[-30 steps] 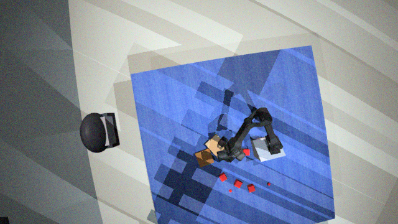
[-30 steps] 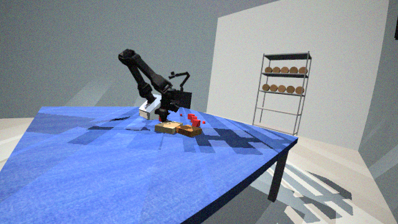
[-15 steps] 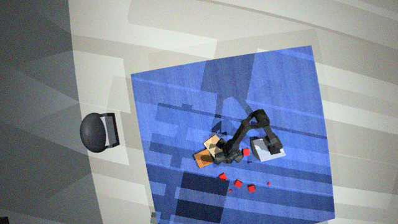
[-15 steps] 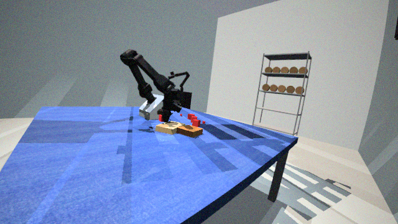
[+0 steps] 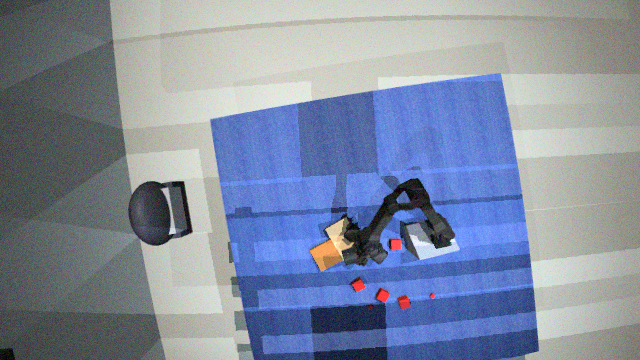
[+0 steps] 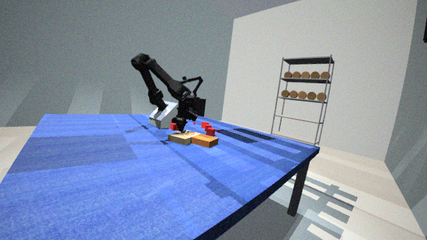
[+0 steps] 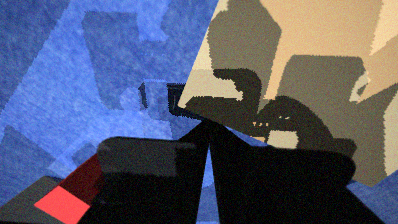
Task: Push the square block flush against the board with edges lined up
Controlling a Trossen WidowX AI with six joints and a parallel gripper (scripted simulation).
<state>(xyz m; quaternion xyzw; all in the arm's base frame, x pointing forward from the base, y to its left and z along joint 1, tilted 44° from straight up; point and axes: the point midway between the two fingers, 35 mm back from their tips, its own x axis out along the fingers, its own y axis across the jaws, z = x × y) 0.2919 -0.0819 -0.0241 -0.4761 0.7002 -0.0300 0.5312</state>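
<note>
Right now my gripper tip is 8 cm short of the tan board, 3 cm to the left of it and 1 cm below it. From my gripper tip the other things lie so: orange square block 16 cm ahead, 3 cm to the left, 1 cm above.
</note>
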